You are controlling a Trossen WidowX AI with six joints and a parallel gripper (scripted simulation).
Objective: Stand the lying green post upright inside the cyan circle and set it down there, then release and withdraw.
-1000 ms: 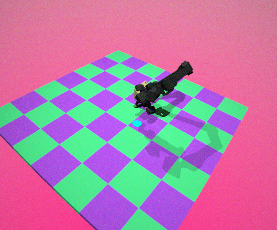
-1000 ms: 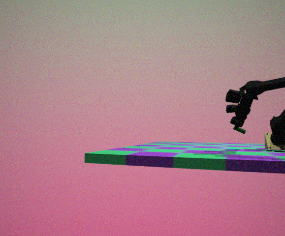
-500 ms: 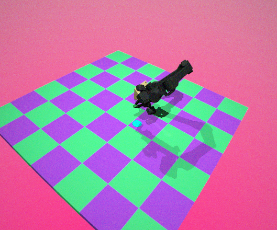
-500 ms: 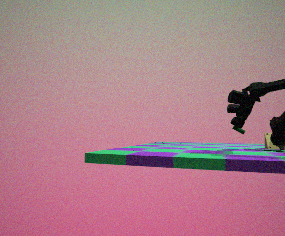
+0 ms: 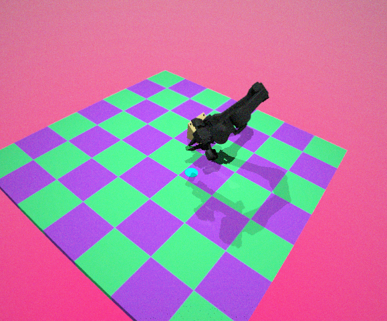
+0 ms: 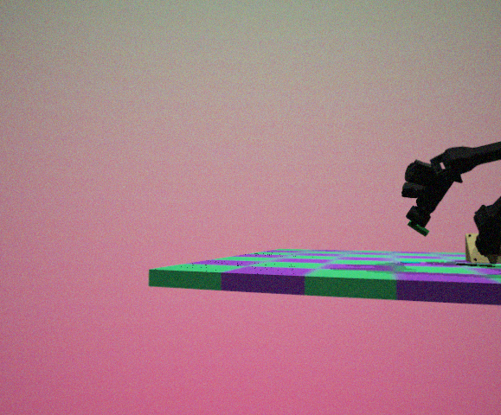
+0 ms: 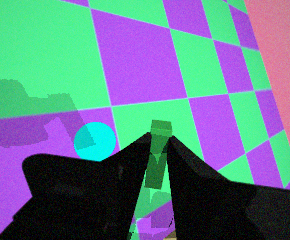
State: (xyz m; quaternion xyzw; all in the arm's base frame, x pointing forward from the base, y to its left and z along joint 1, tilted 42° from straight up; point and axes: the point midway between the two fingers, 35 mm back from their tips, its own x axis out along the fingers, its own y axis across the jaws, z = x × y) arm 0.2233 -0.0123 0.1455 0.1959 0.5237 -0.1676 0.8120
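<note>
My gripper tip is 1 cm short of the cyan circle, 3 cm to the right of it and 12 cm above it. Also, from my gripper tip: green post: 2 cm behind, 1 cm below.
</note>
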